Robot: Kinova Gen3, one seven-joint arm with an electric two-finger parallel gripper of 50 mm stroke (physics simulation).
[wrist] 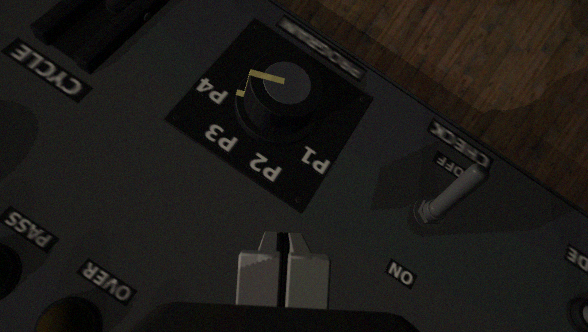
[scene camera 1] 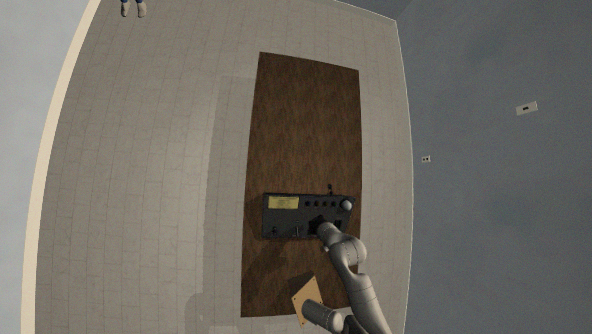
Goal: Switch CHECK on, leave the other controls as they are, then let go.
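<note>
The CHECK toggle switch is a light metal lever on the dark control panel. In the wrist view its tip leans to the OFF label, away from the ON label. My gripper is shut and empty, over the panel to the left of the lever in the wrist view and apart from it. In the scene view the arm's end hides the fingertips.
The PROGRAM knob has its yellow pointer by P4. The CYCLE slot, OVER lamp and part of the MODE control show. The scene view shows a pale dome, yellow label plate and wooden table.
</note>
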